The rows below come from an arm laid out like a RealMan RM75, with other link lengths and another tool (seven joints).
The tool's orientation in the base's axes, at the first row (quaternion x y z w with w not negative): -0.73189 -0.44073 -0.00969 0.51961
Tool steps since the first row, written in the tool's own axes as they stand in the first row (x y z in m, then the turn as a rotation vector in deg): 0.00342 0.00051 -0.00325 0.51 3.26 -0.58; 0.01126 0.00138 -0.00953 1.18 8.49 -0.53; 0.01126 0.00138 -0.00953 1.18 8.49 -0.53; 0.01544 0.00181 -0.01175 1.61 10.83 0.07; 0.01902 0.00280 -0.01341 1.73 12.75 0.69; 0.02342 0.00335 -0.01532 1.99 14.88 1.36; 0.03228 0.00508 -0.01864 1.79 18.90 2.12; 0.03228 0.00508 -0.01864 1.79 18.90 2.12; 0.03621 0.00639 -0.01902 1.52 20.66 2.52; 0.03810 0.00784 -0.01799 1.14 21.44 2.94; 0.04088 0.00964 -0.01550 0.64 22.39 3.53; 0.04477 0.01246 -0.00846 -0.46 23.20 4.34; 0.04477 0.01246 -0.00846 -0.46 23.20 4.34
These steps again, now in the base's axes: 0.00387 -0.00036 0.00273 2.71 -0.36 -1.94; 0.01202 -0.00028 0.00866 6.52 -0.27 -5.58; 0.01202 -0.00028 0.00866 6.52 -0.27 -5.58; 0.01584 0.00064 0.01133 8.05 0.30 -7.42; 0.01941 0.00156 0.01304 9.11 0.72 -9.09; 0.02331 0.00285 0.01558 10.36 1.25 -10.88; 0.03134 0.00580 0.01999 12.54 1.42 -14.34; 0.03134 0.00580 0.01999 12.54 1.42 -14.34; 0.03476 0.00791 0.02104 13.35 1.43 -15.98; 0.03641 0.00980 0.02037 13.44 1.45 -16.94; 0.03819 0.01335 0.01918 13.49 1.52 -18.16; 0.03929 0.02103 0.01566 12.99 1.39 -19.66; 0.03929 0.02103 0.01566 12.99 1.39 -19.66
